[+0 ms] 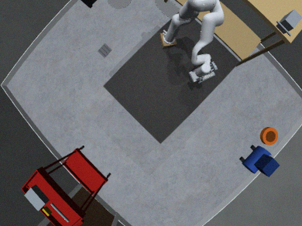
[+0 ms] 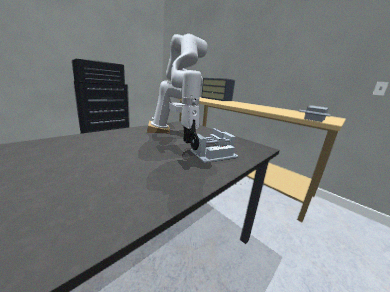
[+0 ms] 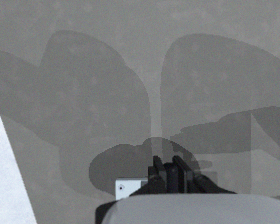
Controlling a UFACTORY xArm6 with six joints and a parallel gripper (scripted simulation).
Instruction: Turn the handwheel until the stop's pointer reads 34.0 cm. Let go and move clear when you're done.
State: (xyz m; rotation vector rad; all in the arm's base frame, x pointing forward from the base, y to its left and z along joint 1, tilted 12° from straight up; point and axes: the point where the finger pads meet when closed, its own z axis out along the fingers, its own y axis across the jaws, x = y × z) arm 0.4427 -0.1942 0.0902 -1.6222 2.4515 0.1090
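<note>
Now: the handwheel 20 mm to the left of my hand, 10 mm below it and 10 mm ahead of it. From my hand the other things lie so: upright knob (10 mm to the left); then sliding stop (160 mm to the left, 60 mm ahead, 10 mm below).
</note>
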